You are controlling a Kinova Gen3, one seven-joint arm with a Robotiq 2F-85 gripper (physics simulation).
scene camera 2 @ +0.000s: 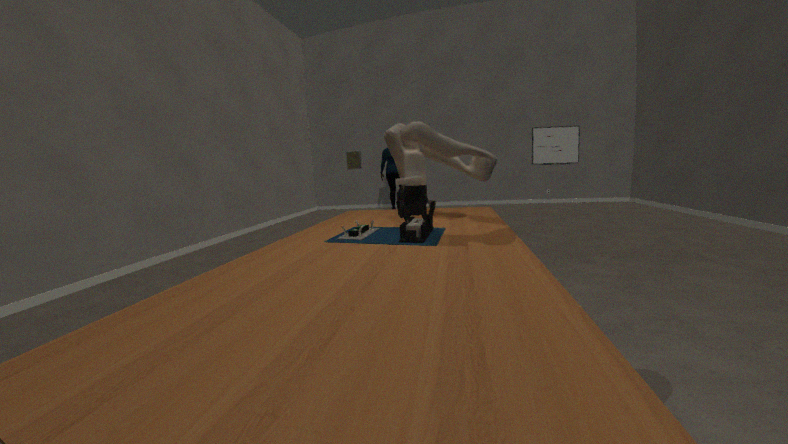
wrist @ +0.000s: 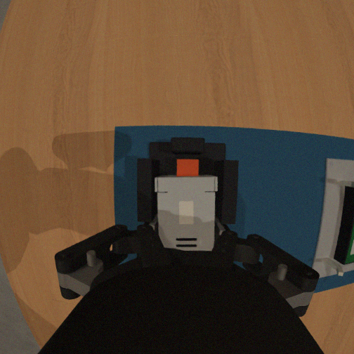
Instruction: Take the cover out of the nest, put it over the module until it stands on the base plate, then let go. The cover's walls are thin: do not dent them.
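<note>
The light grey cover (scene camera 2: 414,223) (wrist: 170,200), with a pale patch and dark slots on top, sits between the black walls of the nest (scene camera 2: 408,236) (wrist: 230,190). My gripper (scene camera 2: 417,222) (wrist: 186,224) points down and is shut on the cover, one finger on each side; the fingertips are partly hidden. In the wrist view the module (wrist: 345,225), black with a green board, shows in part at the right edge. It also shows in the scene view as a small dark block (scene camera 2: 358,229). It stands on the light base plate (scene camera 2: 365,235) (wrist: 331,200).
The nest and base plate lie apart on a blue mat (scene camera 2: 386,236) (wrist: 280,175) on the long wooden table (scene camera 2: 330,330) (wrist: 200,60). Thin light posts stand at the base plate. An orange block (wrist: 187,167) lies at the cover's far end. A person (scene camera 2: 390,170) stands behind the table.
</note>
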